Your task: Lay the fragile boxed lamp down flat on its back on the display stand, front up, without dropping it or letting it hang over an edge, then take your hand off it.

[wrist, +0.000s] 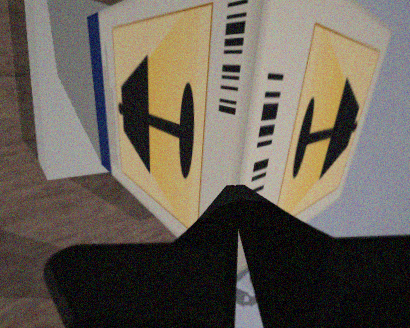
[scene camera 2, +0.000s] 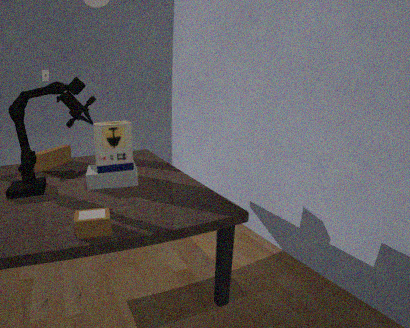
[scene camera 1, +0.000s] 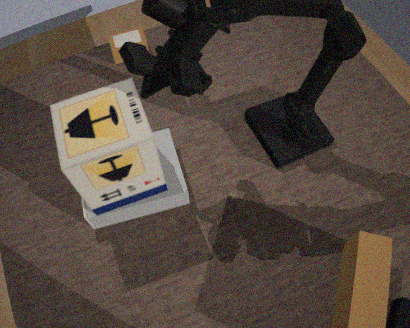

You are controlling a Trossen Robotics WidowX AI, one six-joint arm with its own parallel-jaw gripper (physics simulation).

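Frame: origin at the arm's base, x left, y up, z ahead, level; millimetres.
Seen in the pictures: gripper, between the fingertips: (wrist: 235, 194) (scene camera 2: 92, 124) (scene camera 1: 142, 97); arm's base, origin of its link: (scene camera 2: 29, 181) (scene camera 1: 294, 134).
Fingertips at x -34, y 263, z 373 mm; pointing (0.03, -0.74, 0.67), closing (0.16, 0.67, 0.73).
Pixels of each thing's top centre, then the offset from my fingertips to it.
- boxed lamp, centre of its top: (wrist: 324, 134) (scene camera 1: 98, 120) (scene camera 2: 111, 123) dx +21, dy -3, dz +95 mm
- small brown box with a white top, centre of its top: (scene camera 2: 91, 214) (scene camera 1: 127, 38) dx -493, dy -239, dz -17 mm
- tan block, centre of its top: (scene camera 1: 370, 301) (scene camera 2: 52, 149) dx +500, dy -189, dz -313 mm
The boxed lamp (scene camera 1: 92, 125) (scene camera 2: 114, 145) (wrist: 255, 40) is a large white box with yellow lamp pictures, barcodes and a blue band low down. It stands upright on the pale grey display stand (scene camera 1: 142, 210) (scene camera 2: 112, 181) (wrist: 52, 130). In scene camera 1 a bare strip of the stand shows on the box's arm-facing side. My gripper (scene camera 1: 143, 95) (scene camera 2: 92, 123) (wrist: 235, 194) is shut, with nothing between its fingers. Its tips are at the box's upper arm-side edge; whether they touch it I cannot tell.
A small brown box with a white top (scene camera 1: 118, 53) (scene camera 2: 93, 226) sits on the table on one side of the stand. A tan block (scene camera 1: 372, 280) (scene camera 2: 54, 157) stands on the other side. The black arm base (scene camera 1: 285, 137) (scene camera 2: 25, 188) is beside the stand.
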